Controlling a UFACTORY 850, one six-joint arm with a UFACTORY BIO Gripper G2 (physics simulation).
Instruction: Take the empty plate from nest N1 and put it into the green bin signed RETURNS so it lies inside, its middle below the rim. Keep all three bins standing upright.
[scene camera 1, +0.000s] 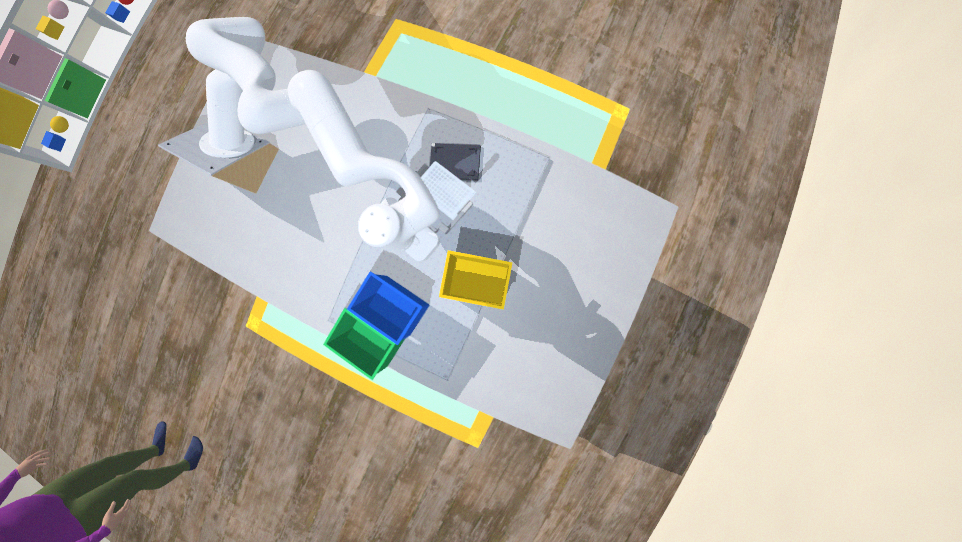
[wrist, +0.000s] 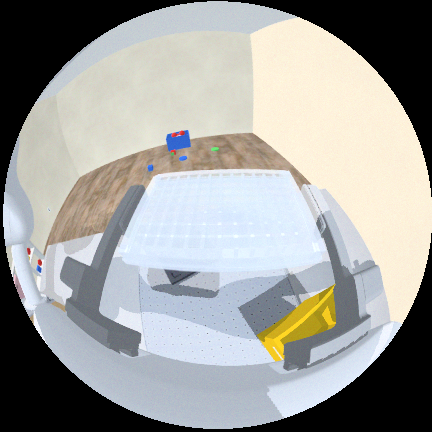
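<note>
My gripper (scene camera 1: 444, 192) (wrist: 223, 202) is shut on the clear microplate (scene camera 1: 449, 187) (wrist: 220, 220), with one finger at each side of it. The plate is held in the air above the perforated board, close beside a dark nest (scene camera 1: 464, 158) (wrist: 179, 276) in the scene view; no label on the nest is readable. The green bin (scene camera 1: 344, 328) stands upright at the table's lower edge in the scene view, away from the plate. Its sign is not readable there, and it does not show in the wrist view.
The blue bin (scene camera 1: 415, 321) stands upright right beside the green bin. The yellow bin (scene camera 1: 484, 267) (wrist: 300, 320) stands upright on the side toward the gripper. The perforated board (scene camera 1: 518, 176) (wrist: 185, 335) lies on the table (scene camera 1: 605, 222). A person stands off the table at the lower left.
</note>
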